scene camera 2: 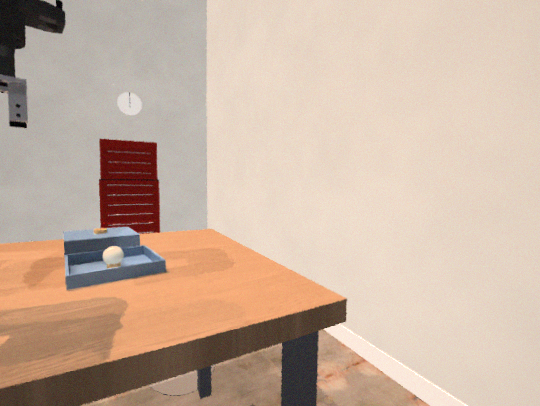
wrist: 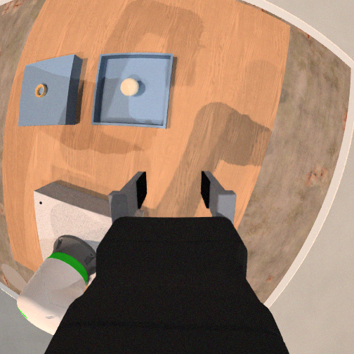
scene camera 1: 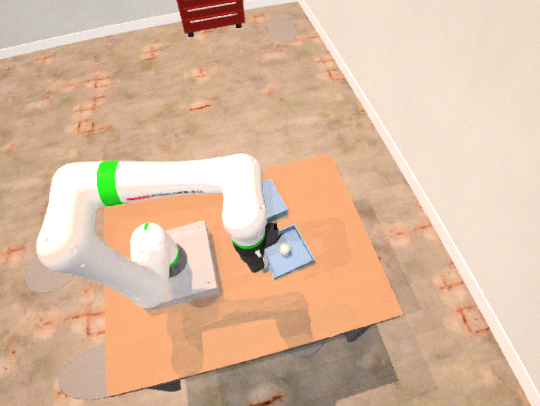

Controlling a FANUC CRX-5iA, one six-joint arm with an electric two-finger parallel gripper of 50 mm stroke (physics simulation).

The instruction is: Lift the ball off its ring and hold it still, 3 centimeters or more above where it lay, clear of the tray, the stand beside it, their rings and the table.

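Frame: origin at the arm's base, x left, y ahead, z down, level; centimetres.
Seen in the pictures: gripper, fingertip midpoint: (scene camera 2: 18,124) (scene camera 1: 261,264); arm's base at its link origin: (scene camera 1: 169,260).
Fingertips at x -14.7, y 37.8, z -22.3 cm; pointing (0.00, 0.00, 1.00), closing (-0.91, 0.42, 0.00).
Pixels of each thing's top centre, then the offset from my fingertips to it. "spot": a spot on its surface instead. Level surfaces: height alone.
- cream ball at its top centre: (scene camera 2: 113,246) (scene camera 1: 284,247) dx +16.5, dy +10.1, dz +24.7 cm
- blue tray at its top centre: (scene camera 2: 113,257) (scene camera 1: 284,249) dx +16.5, dy +10.1, dz +27.3 cm
- empty tan ring at a spot on its surface: (scene camera 2: 100,231) spot: dx +39.0, dy +2.2, dz +24.5 cm
- wooden table at its surface level: dz +30.1 cm
The cream ball (scene camera 1: 284,248) (scene camera 2: 113,255) (wrist: 129,86) rests on its small tan ring (scene camera 2: 114,266) inside the blue tray (scene camera 1: 295,272) (scene camera 2: 115,277) (wrist: 170,90). The blue stand (scene camera 1: 276,202) (scene camera 2: 102,244) (wrist: 52,112) is beside the tray, with an empty tan ring (scene camera 2: 100,231) (wrist: 41,90) on its top. My gripper (wrist: 173,182) is open and empty, high above the table; in the wrist view the ball lies up and to the left of the fingers. In the second scene view one finger shows at the left edge, well above the tray.
The wooden table (scene camera 1: 350,295) (scene camera 2: 225,295) (wrist: 235,60) carries the arm's grey base plate (scene camera 1: 200,260) (wrist: 75,215). The white arm (scene camera 1: 170,177) reaches over the table and partly hides the stand in the first scene view. A red cabinet (scene camera 1: 212,15) (scene camera 2: 129,200) stands beyond the table.
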